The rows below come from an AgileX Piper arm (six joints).
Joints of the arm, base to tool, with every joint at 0 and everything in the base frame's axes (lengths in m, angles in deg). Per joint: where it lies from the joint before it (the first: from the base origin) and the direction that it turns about. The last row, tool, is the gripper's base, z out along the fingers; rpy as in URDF.
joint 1: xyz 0.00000 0.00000 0.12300 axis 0 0 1
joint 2: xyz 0.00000 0.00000 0.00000 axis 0 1 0
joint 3: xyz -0.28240 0.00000 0.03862 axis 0 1 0
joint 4: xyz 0.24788 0.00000 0.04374 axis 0.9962 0 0.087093
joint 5: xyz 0.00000 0.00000 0.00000 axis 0 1 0
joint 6: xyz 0.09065 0.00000 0.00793 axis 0.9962 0 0.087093
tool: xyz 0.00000 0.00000 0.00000 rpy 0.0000 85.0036 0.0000
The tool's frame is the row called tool.
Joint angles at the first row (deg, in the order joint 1, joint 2, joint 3, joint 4, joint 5, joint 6):
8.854, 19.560, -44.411, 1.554, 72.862, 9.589
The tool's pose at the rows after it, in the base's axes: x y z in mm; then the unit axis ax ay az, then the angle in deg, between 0 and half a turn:
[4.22 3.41 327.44 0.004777 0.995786 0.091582 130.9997]
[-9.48 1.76 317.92 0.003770 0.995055 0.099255 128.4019]
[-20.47 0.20 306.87 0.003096 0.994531 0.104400 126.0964]
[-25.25 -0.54 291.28 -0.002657 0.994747 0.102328 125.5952]
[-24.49 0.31 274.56 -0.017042 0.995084 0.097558 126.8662]
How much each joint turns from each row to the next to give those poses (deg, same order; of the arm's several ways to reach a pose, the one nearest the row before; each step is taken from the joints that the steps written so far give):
-0.001, -5.019, 1.988, 0.238, 0.000, 0.085
0.002, -4.889, 1.950, 0.313, 0.237, 0.002
-0.001, -4.621, 2.138, 0.098, 0.118, -0.002
-0.001, -3.686, 3.110, 0.001, 0.135, -0.647
0.002, -2.241, 3.470, 0.474, 0.137, -1.582

